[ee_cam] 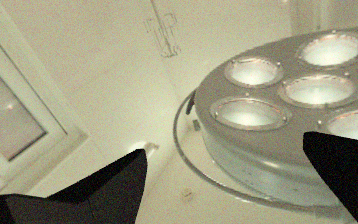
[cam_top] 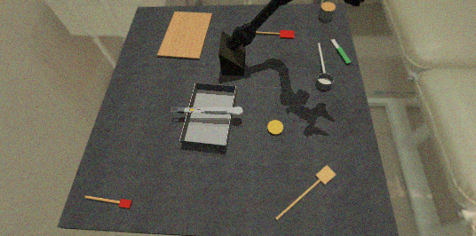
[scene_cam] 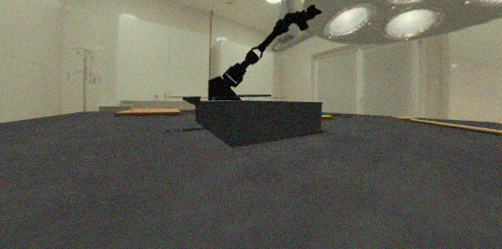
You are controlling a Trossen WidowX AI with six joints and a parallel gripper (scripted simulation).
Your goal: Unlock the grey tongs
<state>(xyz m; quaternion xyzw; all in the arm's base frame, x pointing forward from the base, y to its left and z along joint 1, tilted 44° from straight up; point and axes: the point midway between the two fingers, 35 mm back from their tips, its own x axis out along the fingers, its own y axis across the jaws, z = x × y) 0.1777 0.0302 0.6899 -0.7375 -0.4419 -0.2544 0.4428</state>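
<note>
The yellow lock piece is 690 mm to the right of my gripper tip, 540 mm below it and 130 mm ahead of it. The rest, counted from my gripper tip: green-handled tool (600 mm below, 270 mm behind, 40 mm to the left); then yellow disc (590 mm below, 320 mm to the right, 190 mm ahead); then jar (570 mm below, 540 mm behind, 10 mm to the left).
</note>
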